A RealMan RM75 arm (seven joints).
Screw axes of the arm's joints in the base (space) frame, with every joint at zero. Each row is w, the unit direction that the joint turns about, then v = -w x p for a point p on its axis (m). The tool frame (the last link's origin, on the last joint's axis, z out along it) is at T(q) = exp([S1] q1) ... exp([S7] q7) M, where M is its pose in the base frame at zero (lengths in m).
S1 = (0, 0, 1, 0, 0, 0)
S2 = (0, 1, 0, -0.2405, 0, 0)
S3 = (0, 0, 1, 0, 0, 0)
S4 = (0, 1, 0, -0.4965, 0, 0)
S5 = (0, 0, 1, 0, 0, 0)
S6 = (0, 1, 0, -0.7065, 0, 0)
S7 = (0, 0, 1, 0, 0, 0)
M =
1 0 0 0
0 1 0 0
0 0 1 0.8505
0 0 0 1
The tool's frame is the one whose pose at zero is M.
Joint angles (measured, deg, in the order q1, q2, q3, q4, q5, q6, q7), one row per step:
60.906, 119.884, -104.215, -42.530, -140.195, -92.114, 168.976
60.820, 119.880, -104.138, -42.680, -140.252, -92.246, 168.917
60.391, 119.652, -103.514, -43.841, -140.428, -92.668, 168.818
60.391, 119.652, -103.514, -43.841, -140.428, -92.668, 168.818
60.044, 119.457, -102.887, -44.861, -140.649, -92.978, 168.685
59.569, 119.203, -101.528, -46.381, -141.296, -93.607, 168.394
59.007, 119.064, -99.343, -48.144, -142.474, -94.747, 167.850
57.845, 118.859, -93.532, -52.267, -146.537, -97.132, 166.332
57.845, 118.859, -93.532, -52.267, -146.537, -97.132, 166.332
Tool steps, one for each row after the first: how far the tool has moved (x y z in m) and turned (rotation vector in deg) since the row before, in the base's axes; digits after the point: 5 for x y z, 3 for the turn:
-0.00001, -0.00020, 0.00027, -0.069, 0.027, 0.000
-0.00178, 0.00094, 0.00224, 0.215, 0.619, 0.171
0.00000, 0.00000, 0.00000, 0.000, 0.000, 0.000
-0.00176, 0.00120, 0.00209, 0.260, 0.586, 0.243
-0.00283, 0.00240, 0.00400, 0.512, 0.855, 0.331
-0.00321, 0.00263, 0.00559, 0.547, 0.942, 0.197
-0.00601, 0.00947, 0.01636, 2.409, 1.665, 0.995
0.00000, 0.00000, 0.00000, 0.000, 0.000, 0.000

